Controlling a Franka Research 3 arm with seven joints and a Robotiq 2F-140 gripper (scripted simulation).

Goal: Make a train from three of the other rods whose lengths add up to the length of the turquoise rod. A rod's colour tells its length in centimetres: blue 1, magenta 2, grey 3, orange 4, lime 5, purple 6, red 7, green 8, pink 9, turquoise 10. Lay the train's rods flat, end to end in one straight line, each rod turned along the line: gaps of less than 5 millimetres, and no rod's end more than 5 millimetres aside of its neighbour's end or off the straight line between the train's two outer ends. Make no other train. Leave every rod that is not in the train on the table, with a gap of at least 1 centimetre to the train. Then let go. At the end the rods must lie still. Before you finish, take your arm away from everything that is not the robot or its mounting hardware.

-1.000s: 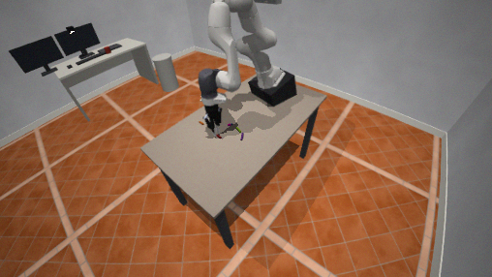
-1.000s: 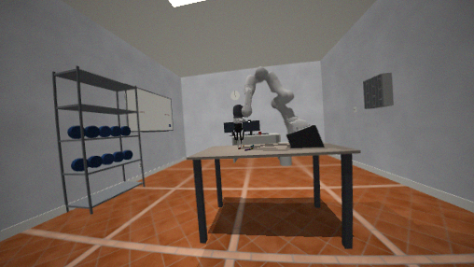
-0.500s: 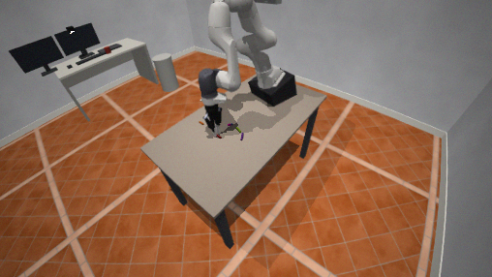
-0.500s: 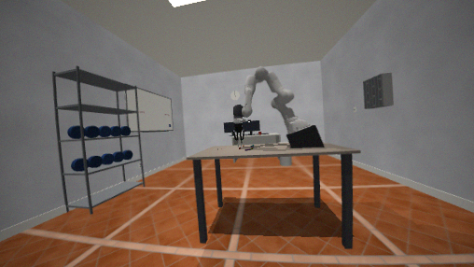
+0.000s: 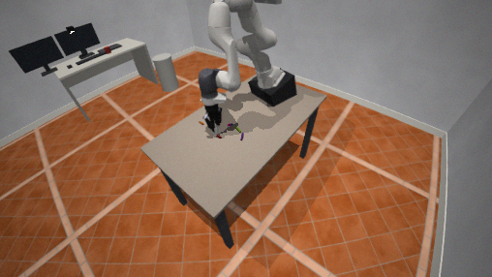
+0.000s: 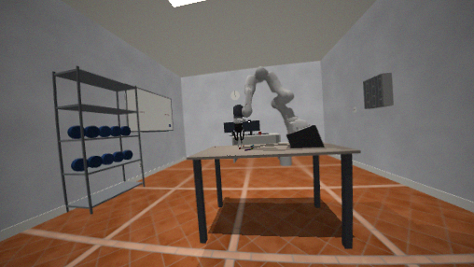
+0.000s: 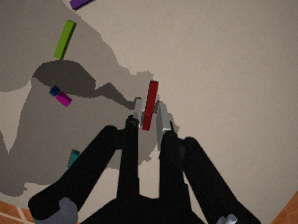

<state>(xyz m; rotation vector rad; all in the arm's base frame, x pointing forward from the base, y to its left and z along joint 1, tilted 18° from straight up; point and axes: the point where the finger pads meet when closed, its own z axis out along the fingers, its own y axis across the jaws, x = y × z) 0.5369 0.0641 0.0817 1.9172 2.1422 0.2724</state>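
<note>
My hand is 50 mm above the red rod. From my hand the other things lie so: small blue rod 130 mm behind, 50 mm below, 10 mm to the right; then magenta rod 120 mm behind, 50 mm below, 20 mm to the right; then lime rod 130 mm behind, 60 mm to the left, 50 mm below.
</note>
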